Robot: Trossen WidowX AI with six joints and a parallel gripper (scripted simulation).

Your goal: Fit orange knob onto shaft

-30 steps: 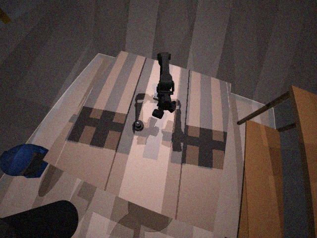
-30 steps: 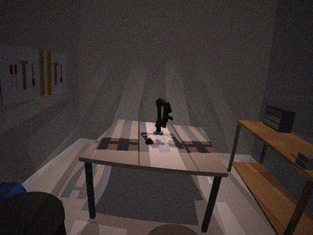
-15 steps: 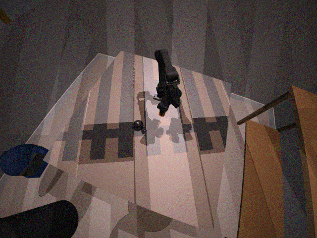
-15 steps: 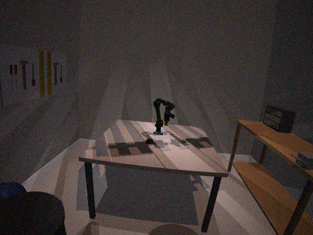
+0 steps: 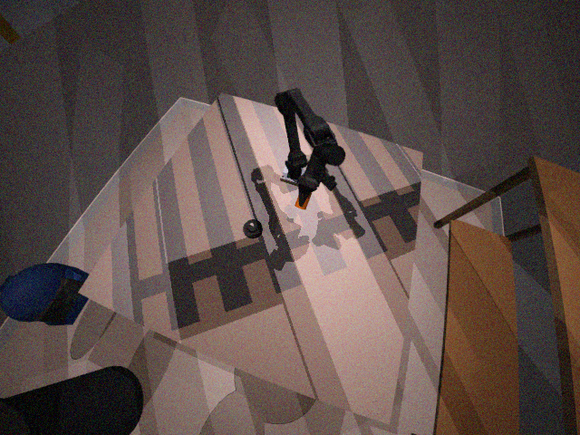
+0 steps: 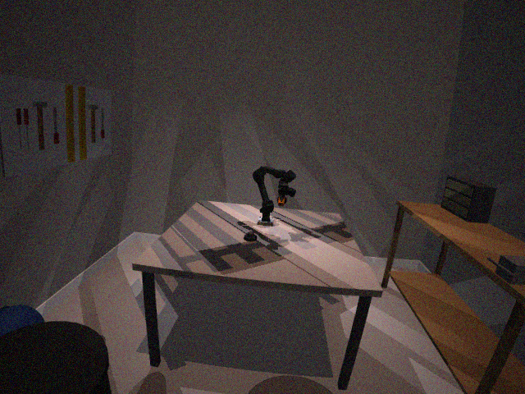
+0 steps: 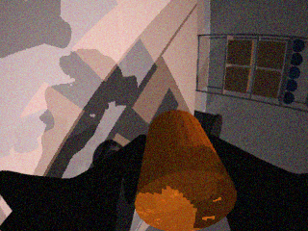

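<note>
My gripper tip is now 30 mm past the orange knob and 20 mm below it. From my gripper tip the other things lie so: round dark pedestal (210 mm below, 180 mm to the right, 50 mm ahead).
</note>
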